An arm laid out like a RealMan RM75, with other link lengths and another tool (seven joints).
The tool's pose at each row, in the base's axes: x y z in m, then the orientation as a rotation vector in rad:
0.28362, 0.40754, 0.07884, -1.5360, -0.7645, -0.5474
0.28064, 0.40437, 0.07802, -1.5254, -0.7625, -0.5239
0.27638, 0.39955, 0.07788, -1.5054, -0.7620, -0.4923
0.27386, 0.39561, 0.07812, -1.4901, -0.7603, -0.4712
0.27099, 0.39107, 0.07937, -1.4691, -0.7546, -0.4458
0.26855, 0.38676, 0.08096, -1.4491, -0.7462, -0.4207
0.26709, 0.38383, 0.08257, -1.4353, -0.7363, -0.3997
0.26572, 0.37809, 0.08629, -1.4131, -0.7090, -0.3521
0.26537, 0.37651, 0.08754, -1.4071, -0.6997, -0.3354
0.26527, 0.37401, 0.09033, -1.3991, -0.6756, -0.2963
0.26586, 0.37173, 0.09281, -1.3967, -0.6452, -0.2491
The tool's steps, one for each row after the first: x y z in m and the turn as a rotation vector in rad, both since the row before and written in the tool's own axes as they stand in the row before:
-0.00305, -0.00163, -0.00276, 0.0188, -0.0071, 0.0132
-0.00372, -0.00306, -0.00426, 0.0303, -0.0091, 0.0153
-0.00220, -0.00212, -0.00355, 0.0218, -0.0046, 0.0107
-0.00188, -0.00316, -0.00411, 0.0285, -0.0025, 0.0148
-0.00136, -0.00318, -0.00388, 0.0274, -0.0010, 0.0165
-0.00046, -0.00247, -0.00264, 0.0202, 0.0000, 0.0162
0.00047, -0.00437, -0.00541, 0.0375, 0.0003, 0.0418
0.00024, -0.00142, -0.00145, 0.0114, -0.0007, 0.0149
0.00120, -0.00264, -0.00237, 0.0210, -0.0019, 0.0378
0.00149, -0.00205, -0.00229, 0.0183, -0.0036, 0.0481

